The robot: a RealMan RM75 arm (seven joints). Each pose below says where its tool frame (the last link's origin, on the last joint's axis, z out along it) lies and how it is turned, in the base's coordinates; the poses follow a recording.
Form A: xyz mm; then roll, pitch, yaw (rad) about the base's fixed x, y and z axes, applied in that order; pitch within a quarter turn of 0, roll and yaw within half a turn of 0.
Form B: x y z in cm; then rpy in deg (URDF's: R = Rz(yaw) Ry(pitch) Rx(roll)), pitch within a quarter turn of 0, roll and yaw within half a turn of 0. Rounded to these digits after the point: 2 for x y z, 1 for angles.
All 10 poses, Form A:
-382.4 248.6 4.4 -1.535 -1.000 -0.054
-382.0 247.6 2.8 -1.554 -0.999 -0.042
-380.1 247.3 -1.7 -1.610 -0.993 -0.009
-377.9 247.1 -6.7 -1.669 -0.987 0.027
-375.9 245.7 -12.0 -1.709 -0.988 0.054
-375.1 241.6 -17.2 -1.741 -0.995 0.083
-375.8 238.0 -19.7 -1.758 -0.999 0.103
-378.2 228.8 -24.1 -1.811 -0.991 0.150
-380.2 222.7 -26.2 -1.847 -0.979 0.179
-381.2 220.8 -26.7 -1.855 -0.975 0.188
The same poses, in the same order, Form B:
-38.24 24.86 0.44 -87.9 -57.3 -3.1
-38.20 24.76 0.28 -89.0 -57.2 -2.4
-38.01 24.73 -0.17 -92.2 -56.9 -0.5
-37.79 24.71 -0.67 -95.6 -56.6 1.5
-37.59 24.57 -1.20 -97.9 -56.6 3.1
-37.51 24.16 -1.72 -99.8 -57.0 4.8
-37.58 23.80 -1.97 -100.7 -57.2 5.9
-37.82 22.88 -2.41 -103.8 -56.8 8.6
-38.02 22.27 -2.62 -105.8 -56.1 10.3
-38.12 22.08 -2.67 -106.3 -55.9 10.8

